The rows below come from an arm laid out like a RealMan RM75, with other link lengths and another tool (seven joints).
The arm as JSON. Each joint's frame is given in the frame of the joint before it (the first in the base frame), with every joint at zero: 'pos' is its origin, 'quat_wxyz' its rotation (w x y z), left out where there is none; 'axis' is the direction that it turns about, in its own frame. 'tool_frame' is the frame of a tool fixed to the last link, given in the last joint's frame.
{
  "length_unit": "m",
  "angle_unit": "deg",
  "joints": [
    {
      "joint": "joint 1",
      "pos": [
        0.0,
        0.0,
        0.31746
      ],
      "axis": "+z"
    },
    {
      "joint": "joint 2",
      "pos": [
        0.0,
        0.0,
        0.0
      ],
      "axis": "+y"
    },
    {
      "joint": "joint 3",
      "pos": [
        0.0,
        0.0,
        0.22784
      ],
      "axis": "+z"
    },
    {
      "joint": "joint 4",
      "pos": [
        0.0,
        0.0,
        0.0
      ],
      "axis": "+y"
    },
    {
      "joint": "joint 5",
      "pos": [
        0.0,
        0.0,
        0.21
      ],
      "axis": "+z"
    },
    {
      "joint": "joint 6",
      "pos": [
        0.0,
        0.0,
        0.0
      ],
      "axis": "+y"
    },
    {
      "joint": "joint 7",
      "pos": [
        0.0,
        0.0,
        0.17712
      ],
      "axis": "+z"
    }
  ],
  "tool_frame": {
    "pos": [
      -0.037,
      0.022,
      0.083
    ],
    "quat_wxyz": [
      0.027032,
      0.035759,
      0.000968,
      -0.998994
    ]
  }
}
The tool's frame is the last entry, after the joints.
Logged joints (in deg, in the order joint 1, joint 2, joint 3, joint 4, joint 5, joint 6, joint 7), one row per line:
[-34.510 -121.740 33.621 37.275 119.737 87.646 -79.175]
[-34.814 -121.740 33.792 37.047 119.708 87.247 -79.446]
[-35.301 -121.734 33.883 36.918 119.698 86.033 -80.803]
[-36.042 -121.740 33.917 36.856 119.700 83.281 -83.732]
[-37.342 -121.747 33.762 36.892 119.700 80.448 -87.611]
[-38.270 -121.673 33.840 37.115 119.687 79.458 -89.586]
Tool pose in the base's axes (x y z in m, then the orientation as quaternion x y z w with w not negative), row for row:
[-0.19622 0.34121 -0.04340 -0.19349 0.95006 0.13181 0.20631]
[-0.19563 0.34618 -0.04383 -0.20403 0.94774 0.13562 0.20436]
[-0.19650 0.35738 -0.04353 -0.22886 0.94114 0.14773 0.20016]
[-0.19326 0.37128 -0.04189 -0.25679 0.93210 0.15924 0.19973]
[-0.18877 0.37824 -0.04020 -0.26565 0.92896 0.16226 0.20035]
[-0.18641 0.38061 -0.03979 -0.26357 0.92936 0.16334 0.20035]
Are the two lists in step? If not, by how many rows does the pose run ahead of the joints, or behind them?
The pose runs 1 row ahead of the joints: the pose in row i belongs to the joints in row i + 1.
